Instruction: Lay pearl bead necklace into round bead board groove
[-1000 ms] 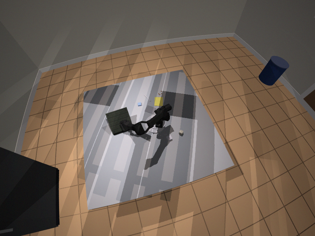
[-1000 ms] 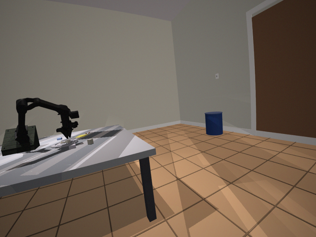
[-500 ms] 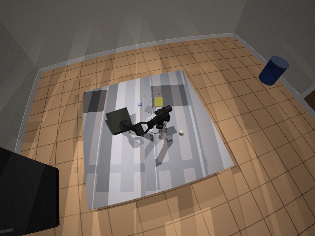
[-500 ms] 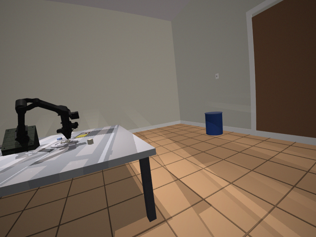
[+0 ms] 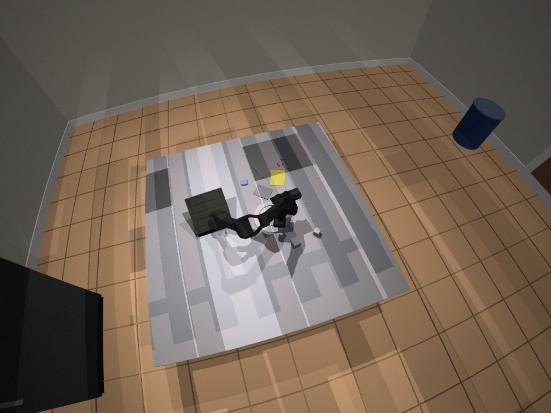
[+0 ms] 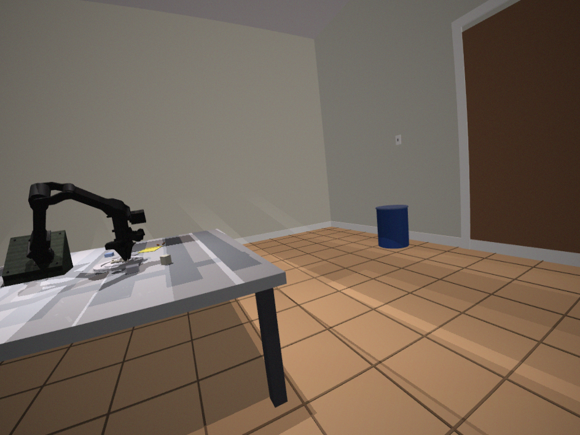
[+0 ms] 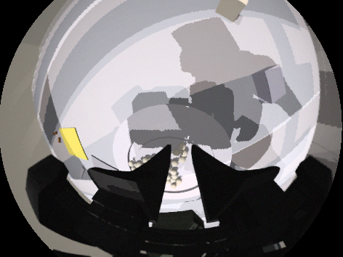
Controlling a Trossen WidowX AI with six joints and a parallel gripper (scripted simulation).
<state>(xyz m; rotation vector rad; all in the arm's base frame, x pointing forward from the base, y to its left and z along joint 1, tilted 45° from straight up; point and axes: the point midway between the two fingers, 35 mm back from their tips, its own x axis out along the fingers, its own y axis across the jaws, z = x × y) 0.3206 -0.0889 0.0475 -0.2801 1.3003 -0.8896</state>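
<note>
My gripper tip is 40 mm past the round bead board, 30 mm to the right of it and 10 mm above it. Also, from my gripper tip: grey card 210 mm to the left, 30 mm behind, 20 mm below; then beige cube 150 mm to the right, 150 mm ahead; then white block 160 mm to the right, 30 mm ahead, 10 mm below.
</note>
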